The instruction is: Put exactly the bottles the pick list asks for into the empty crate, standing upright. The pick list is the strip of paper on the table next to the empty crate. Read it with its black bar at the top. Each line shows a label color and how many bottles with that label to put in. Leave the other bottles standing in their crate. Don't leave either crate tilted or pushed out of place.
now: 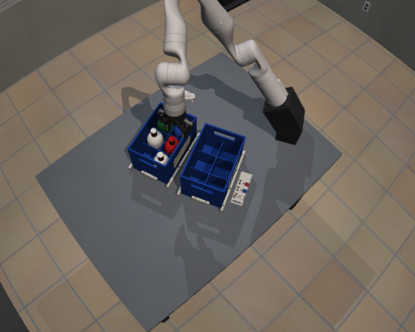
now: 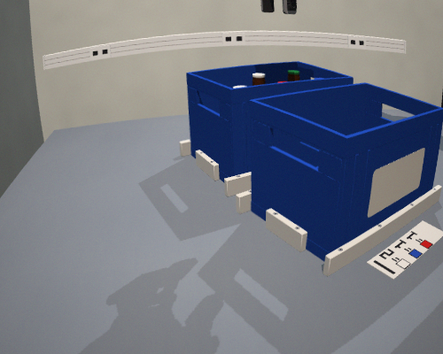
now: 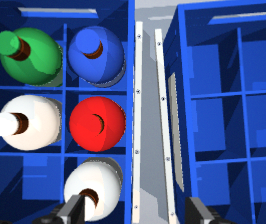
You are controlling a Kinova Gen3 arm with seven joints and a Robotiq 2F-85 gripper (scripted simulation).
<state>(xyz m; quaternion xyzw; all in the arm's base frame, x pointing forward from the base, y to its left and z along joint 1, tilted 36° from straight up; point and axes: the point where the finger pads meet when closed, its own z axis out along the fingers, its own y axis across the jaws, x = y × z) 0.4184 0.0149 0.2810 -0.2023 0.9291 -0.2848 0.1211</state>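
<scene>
Now: the white bottle 10 mm ahead of my hand, 150 mm to the right of it and 230 mm below it. Also, from my hand: green-label bottle 80 mm behind, 180 mm to the right, 230 mm below; then red-label bottle 20 mm behind, 60 mm to the right, 230 mm below; then blue-label bottle 110 mm behind, 90 mm to the right, 230 mm below.
</scene>
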